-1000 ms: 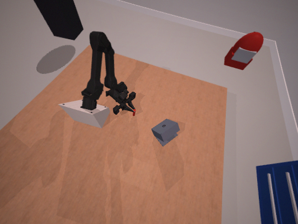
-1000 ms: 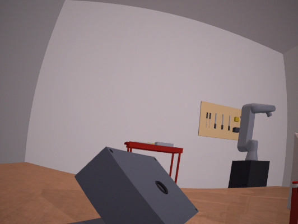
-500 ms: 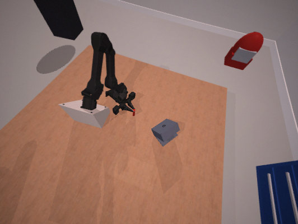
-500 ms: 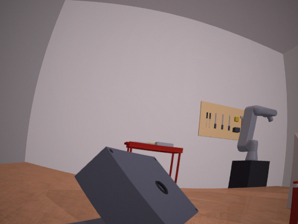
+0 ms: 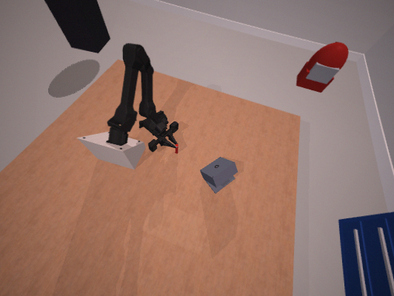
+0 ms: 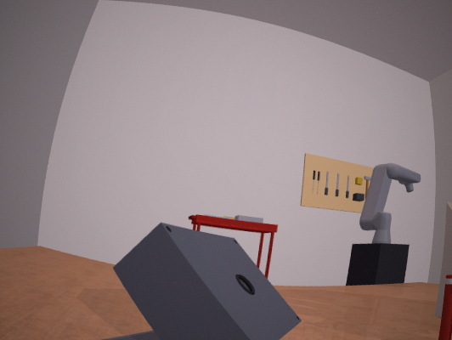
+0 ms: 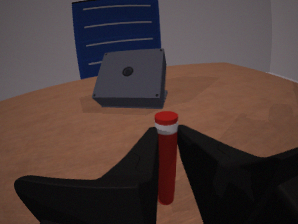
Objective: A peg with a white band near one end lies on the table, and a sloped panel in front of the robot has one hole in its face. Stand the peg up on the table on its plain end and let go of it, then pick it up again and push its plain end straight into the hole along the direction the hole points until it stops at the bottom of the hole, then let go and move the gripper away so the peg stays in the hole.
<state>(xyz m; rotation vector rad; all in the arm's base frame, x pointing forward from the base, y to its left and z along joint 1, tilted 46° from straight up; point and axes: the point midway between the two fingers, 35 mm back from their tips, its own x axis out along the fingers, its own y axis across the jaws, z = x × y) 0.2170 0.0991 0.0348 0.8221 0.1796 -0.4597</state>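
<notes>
My gripper tip is now 1 cm above the red peg. From my gripper tip the other things lie so: grey sloped panel: 22 cm ahead, 7 cm to the right, 2 cm below.
</notes>
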